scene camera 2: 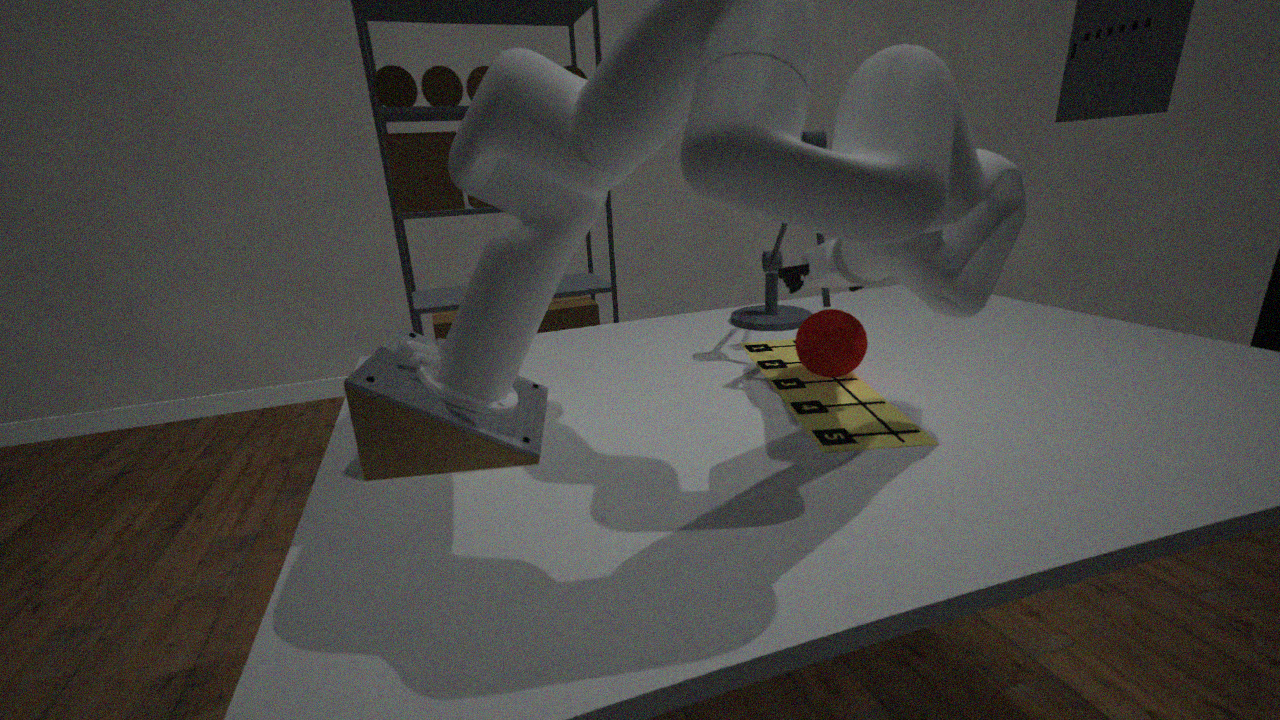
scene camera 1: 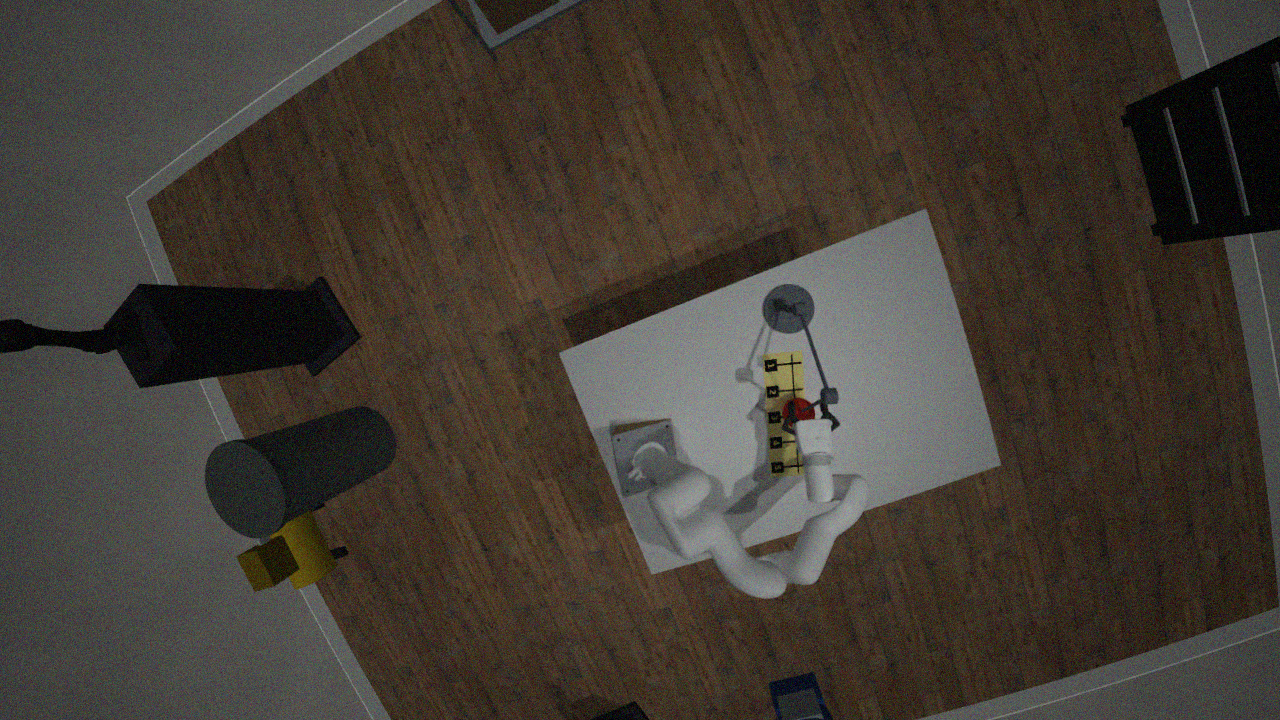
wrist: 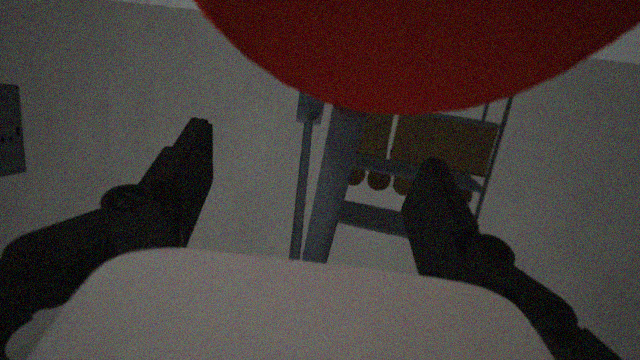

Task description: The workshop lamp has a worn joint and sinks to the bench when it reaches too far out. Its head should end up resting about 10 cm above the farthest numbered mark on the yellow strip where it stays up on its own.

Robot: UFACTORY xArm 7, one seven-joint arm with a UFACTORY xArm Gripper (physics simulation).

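Places are measured from the arm's base along level axes (x ahead, y left, z up), in millimetres.
Where they show: gripper, fingertip midpoint: [scene camera 1: 806, 399] [wrist: 315, 167]; arm's base, origin of the base link: [scene camera 2: 468, 388] [scene camera 1: 649, 459].
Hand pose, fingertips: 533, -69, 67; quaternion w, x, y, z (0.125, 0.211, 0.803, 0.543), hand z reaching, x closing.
Things, the pixels of their top centre, and the offset from my fingertips, as dx, dy, dz. "pt": a spot on its surface instead. Level surfaces: height alone.
- grey lamp's round base, surface spot: [scene camera 2: 770, 317] pt +103, +226, -116
- lamp's elbow joint, surface spot: [scene camera 1: 829, 394] pt +22, +62, +215
- white bench, its level: dz -129
The grey lamp's round base [scene camera 1: 787, 308] [scene camera 2: 770, 317] stands beyond the mark 1 end of the yellow strip [scene camera 1: 784, 377] [scene camera 2: 870, 413]. Its red ball head [scene camera 1: 798, 410] [scene camera 2: 831, 343] [wrist: 410, 55] hangs low, close to marks 2 and 3. The farthest mark, 5 [scene camera 1: 777, 467] [scene camera 2: 834, 437], lies at the strip's other end. My gripper [scene camera 1: 811, 411] [scene camera 2: 823, 282] [wrist: 315, 167] is open and empty, near the head and the lamp's elbow joint [scene camera 1: 829, 394]. In the wrist view, grey lamp bars [wrist: 336, 185] show between the spread fingers. My arm hides the lamp's upper part in scene camera 2.
The white bench [scene camera 1: 904, 313] [scene camera 2: 1056, 429] carries the wedge-shaped robot mount [scene camera 1: 620, 470] [scene camera 2: 447, 447]. My arm [scene camera 1: 760, 573] [scene camera 2: 805, 179] bends over the bench beside the strip. A shelf rack [scene camera 2: 401, 255] stands beyond the bench. Shadows cover part of the bench near mark 5.
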